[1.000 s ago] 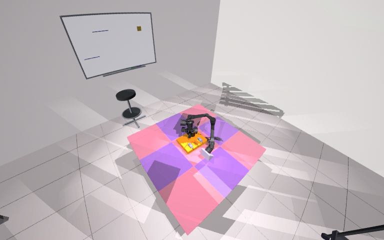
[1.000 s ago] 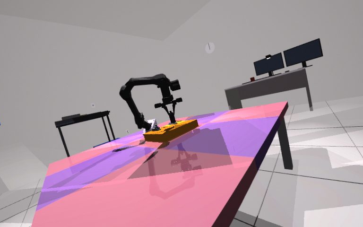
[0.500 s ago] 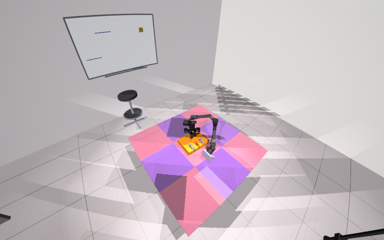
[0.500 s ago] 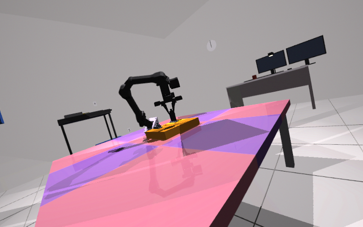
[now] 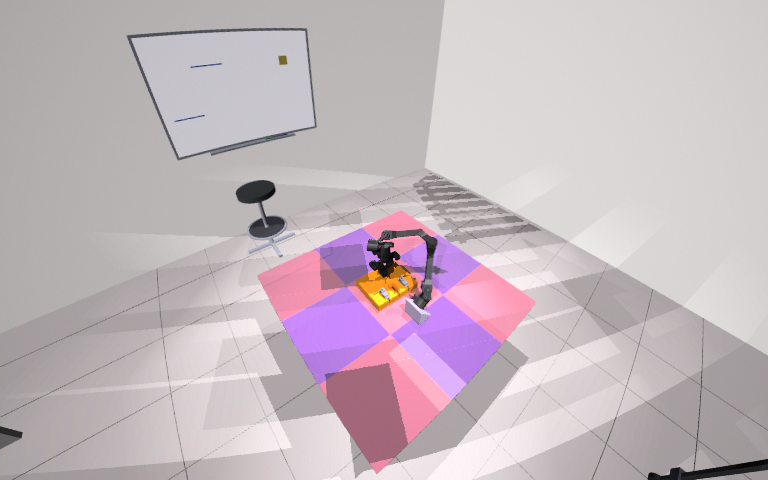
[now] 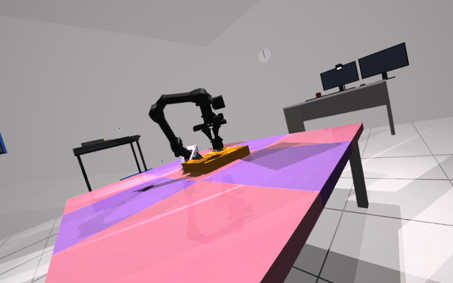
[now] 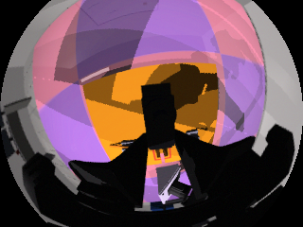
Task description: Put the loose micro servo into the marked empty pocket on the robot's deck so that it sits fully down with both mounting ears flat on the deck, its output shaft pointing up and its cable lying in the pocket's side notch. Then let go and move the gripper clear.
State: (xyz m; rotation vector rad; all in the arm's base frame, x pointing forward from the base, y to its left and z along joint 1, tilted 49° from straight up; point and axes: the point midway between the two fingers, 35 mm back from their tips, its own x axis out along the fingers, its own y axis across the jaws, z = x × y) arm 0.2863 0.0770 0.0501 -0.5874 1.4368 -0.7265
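Now: gripper tip 10 cm above the orange robot deck and 1 cm short of it.
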